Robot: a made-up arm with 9 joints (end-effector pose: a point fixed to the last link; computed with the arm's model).
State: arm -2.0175 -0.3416 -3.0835 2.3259 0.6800 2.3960 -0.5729 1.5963 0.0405
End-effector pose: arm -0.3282 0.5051 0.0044 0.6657 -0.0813 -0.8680
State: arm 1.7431 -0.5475 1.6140 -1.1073 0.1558 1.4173 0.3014 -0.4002 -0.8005
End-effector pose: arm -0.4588 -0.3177 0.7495 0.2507 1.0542 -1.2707
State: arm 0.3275 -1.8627 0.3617 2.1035 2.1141 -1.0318 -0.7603 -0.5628 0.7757
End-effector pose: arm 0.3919 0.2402 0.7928 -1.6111 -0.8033 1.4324
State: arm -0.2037 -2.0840 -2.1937 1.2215 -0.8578 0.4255 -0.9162 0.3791 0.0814
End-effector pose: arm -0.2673 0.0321 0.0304 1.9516 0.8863 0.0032
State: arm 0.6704 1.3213 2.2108 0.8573 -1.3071 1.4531 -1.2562 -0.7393 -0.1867
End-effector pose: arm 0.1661 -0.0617 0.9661 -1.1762 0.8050 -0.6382
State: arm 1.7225 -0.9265 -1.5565 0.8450 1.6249 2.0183 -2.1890 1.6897 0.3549
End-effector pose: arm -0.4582 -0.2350 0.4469 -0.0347 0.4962 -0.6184
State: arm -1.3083 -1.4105 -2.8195 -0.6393 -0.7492 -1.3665 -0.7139 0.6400 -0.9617
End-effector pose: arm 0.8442 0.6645 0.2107 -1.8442 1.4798 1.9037
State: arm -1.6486 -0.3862 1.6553 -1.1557 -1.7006 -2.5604 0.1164 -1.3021 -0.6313
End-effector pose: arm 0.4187 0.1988 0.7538 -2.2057 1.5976 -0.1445
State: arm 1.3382 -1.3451 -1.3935 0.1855 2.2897 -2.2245 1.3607 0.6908 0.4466
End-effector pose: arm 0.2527 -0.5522 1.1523 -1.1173 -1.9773 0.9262
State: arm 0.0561 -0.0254 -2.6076 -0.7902 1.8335 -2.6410 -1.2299 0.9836 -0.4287
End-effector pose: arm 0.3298 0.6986 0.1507 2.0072 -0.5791 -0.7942
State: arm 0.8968 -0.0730 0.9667 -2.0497 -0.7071 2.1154 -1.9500 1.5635 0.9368
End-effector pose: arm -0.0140 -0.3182 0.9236 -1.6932 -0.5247 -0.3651
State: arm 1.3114 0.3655 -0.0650 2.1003 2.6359 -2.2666 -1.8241 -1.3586 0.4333
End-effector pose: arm 0.2071 0.2625 0.7182 0.3109 -1.1451 2.3533
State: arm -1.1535 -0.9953 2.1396 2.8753 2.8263 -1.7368 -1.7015 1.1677 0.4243
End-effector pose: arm 0.2216 -0.0454 -0.4436 1.0021 1.6074 1.8118
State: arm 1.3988 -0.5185 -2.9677 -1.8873 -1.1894 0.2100 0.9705 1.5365 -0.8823
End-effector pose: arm 0.1271 0.3257 0.9081 2.3588 -0.7421 -1.6360
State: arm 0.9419 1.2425 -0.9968 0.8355 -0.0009 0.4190 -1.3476 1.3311 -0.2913
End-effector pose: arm 0.2789 0.1462 -0.1779 -0.0504 -1.3688 -0.8044
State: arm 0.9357 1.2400 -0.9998 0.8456 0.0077 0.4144 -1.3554 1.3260 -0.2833
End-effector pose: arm 0.2769 0.1414 -0.1811 -0.0418 -1.3634 -0.7886
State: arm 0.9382 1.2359 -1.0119 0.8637 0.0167 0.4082 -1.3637 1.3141 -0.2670
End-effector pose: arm 0.2799 0.1315 -0.1863 -0.0364 -1.3665 -0.7836
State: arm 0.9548 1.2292 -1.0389 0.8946 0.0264 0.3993 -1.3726 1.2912 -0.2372
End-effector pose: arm 0.2904 0.1127 -0.1943 -0.0362 -1.3833 -0.7961
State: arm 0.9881 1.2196 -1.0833 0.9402 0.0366 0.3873 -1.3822 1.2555 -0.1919
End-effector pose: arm 0.3088 0.0829 -0.2042 -0.0420 -1.4158 -0.8291
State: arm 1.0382 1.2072 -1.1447 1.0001 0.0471 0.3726 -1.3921 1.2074 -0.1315
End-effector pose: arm 0.3323 0.0411 -0.2136 -0.0542 -1.4632 -0.8828
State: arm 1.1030 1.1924 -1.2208 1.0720 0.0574 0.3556 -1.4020 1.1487 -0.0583
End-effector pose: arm 0.3566 -0.0119 -0.2196 -0.0715 -1.5231 -0.9550
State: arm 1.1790 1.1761 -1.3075 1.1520 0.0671 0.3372 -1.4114 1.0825 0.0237
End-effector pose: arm 0.3759 -0.0728 -0.2203 -0.0923 -1.5922 -1.0416
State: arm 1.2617 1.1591 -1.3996 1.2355 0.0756 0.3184 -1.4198 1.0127 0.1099
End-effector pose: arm 0.3857 -0.1360 -0.2152 -0.1147 -1.6667 -1.1375
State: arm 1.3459 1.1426 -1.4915 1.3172 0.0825 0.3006 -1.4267 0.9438 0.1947
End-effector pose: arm 0.3842 -0.1954 -0.2058 -0.1375 -1.7429 -1.2360
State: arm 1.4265 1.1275 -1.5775 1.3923 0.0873 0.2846 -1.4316 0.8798 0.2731
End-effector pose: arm 0.3732 -0.2456 -0.1945 -0.1592 -1.8174 -1.3308
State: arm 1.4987 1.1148 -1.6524 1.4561 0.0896 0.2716 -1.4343 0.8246 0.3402
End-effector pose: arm 0.3575 -0.2843 -0.1832 -0.1791 -1.8869 -1.4152
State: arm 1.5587 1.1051 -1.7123 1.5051 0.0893 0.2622 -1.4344 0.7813 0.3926
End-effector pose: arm 0.3421 -0.3118 -0.1733 -0.1967 -1.9486 -1.4844
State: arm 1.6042 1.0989 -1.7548 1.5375 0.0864 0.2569 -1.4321 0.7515 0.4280
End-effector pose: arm 0.3307 -0.3304 -0.1651 -0.2124 -2.0000 -1.5355
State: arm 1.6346 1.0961 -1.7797 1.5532 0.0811 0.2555 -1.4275 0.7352 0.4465
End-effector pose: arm 0.3258 -0.3425 -0.1584 -0.2252 -2.0402 -1.5687
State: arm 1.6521 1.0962 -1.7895 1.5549 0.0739 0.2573 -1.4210 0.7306 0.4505
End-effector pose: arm 0.3270 -0.3500 -0.1531 -0.2358 -2.0701 -1.5871
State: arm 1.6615 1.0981 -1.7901 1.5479 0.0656 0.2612 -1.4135 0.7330 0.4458
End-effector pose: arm 0.3323 -0.3549 -0.1485 -0.2446 -2.0931 -1.5970
